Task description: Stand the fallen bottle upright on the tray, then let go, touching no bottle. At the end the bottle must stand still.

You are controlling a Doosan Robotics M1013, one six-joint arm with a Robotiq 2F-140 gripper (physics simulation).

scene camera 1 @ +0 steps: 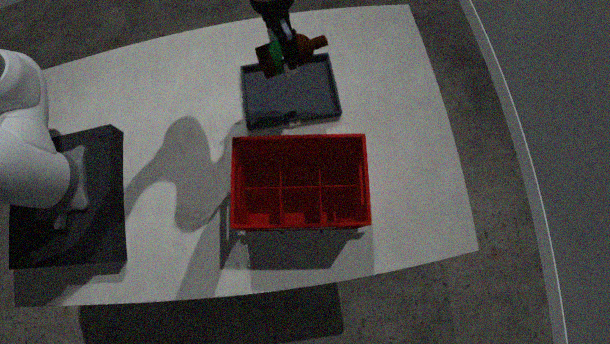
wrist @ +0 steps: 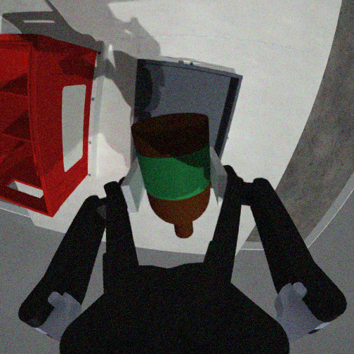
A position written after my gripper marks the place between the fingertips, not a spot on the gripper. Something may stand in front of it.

In view: my gripper (wrist: 175,162) and a brown bottle (scene camera 1: 269,55).
